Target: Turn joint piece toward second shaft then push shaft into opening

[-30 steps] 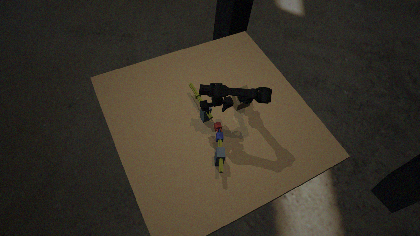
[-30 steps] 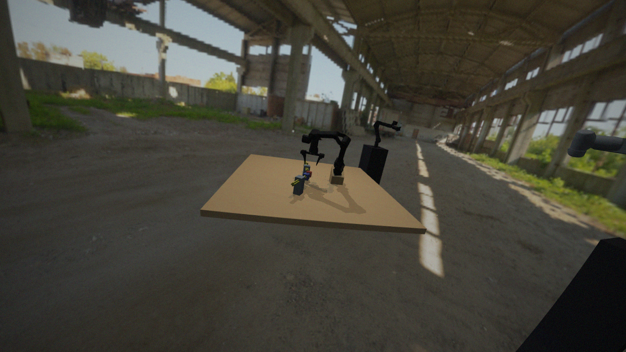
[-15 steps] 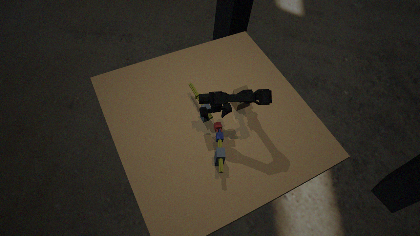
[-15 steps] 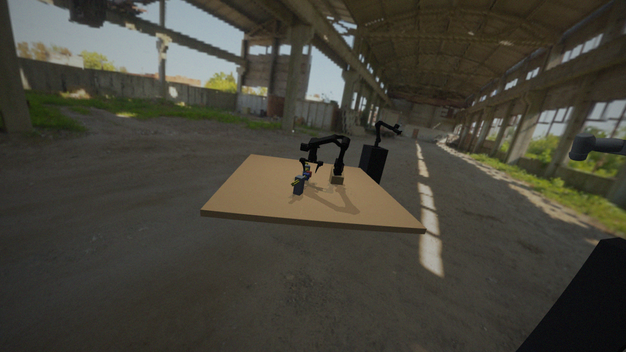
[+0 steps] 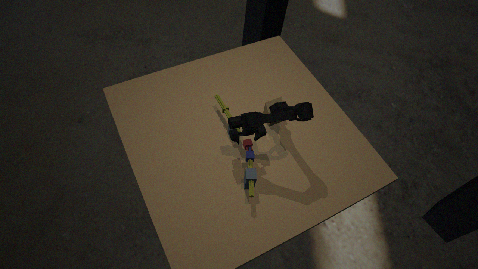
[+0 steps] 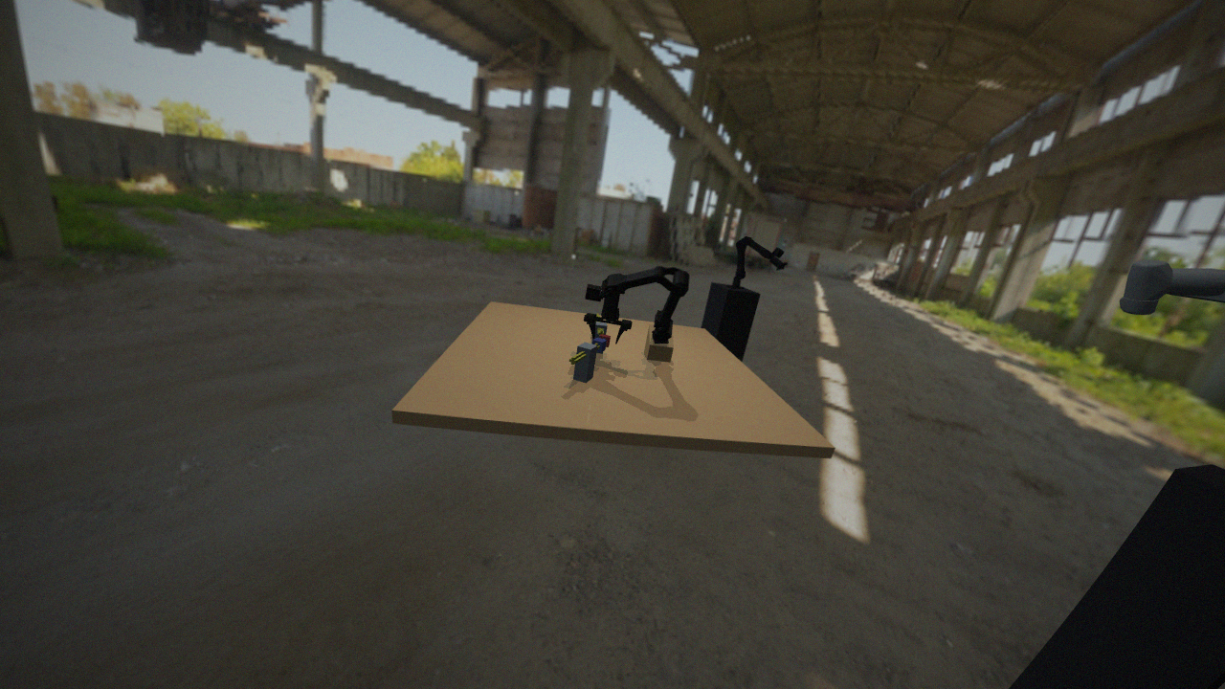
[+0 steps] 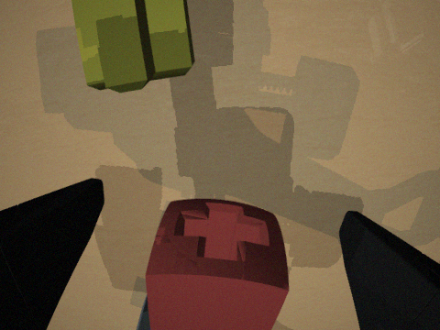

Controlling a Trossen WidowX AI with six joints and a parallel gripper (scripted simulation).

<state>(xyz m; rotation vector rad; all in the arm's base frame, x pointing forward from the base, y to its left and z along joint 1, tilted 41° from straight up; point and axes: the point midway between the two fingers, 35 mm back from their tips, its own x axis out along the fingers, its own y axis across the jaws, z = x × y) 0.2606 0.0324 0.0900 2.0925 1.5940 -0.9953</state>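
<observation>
My gripper tip is 2 cm to the right of the red joint piece, 1 cm below it and 1 cm short of it.
</observation>
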